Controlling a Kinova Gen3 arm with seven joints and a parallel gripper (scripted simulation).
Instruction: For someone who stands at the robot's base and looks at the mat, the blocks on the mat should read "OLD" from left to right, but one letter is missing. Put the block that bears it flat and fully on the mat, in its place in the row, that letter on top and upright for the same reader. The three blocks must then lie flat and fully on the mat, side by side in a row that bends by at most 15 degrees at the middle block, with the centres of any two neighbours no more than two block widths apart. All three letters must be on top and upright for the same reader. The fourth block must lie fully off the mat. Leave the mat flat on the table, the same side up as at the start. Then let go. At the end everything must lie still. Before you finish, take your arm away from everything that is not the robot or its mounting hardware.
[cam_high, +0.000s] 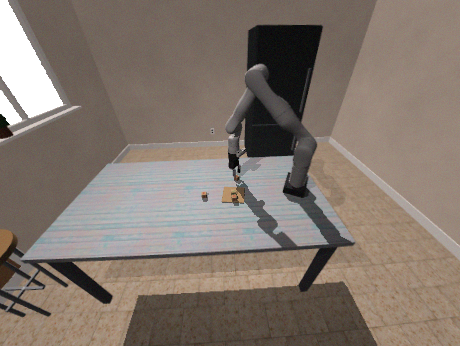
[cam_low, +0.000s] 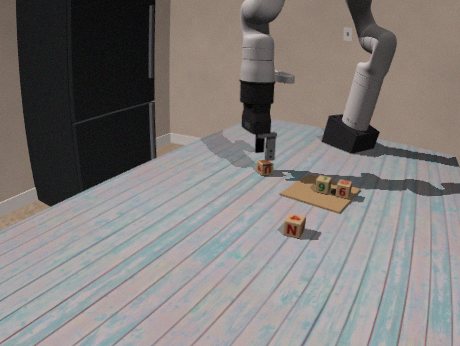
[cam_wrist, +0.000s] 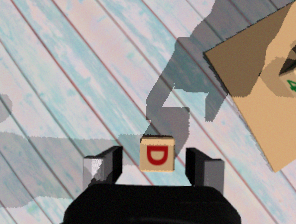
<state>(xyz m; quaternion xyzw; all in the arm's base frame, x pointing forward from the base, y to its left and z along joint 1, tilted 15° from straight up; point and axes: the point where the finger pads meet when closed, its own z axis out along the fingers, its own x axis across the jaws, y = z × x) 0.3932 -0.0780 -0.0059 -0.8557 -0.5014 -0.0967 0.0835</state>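
The red d block lies 50 mm below my hand. The rest, counted from my hand: green l block (160 mm to the left, 40 mm below); tan mat (160 mm to the left, 60 mm below); red o block (210 mm to the left, 40 mm below, 10 mm behind).
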